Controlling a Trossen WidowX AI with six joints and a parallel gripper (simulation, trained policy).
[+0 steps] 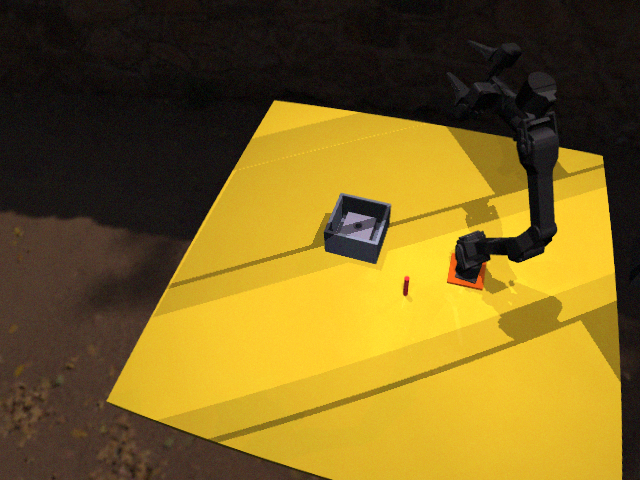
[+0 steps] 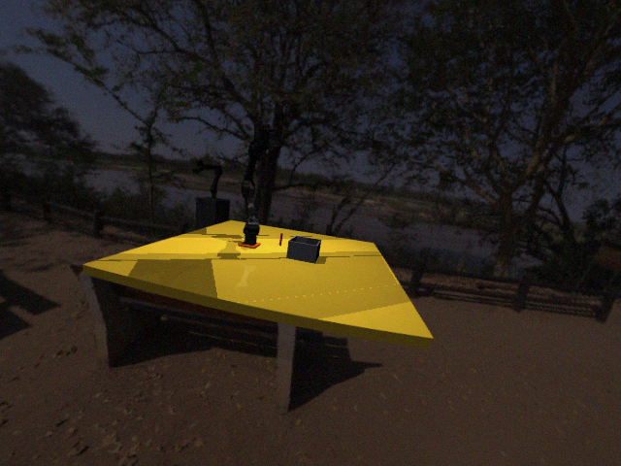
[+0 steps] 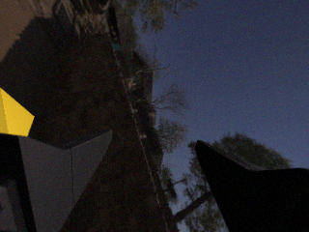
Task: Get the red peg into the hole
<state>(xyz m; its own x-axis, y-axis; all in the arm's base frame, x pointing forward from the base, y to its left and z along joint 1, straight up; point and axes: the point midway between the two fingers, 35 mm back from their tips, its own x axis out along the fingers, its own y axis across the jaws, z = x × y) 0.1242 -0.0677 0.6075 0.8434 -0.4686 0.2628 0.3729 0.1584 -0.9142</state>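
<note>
Now: the red peg 580 mm below my gripper tip and 220 mm to the left of it. Round my gripper tip: plate 580 mm below, 190 mm ahead, 80 mm to the left; grey box 600 mm below, 190 mm ahead, 80 mm to the left.
</note>
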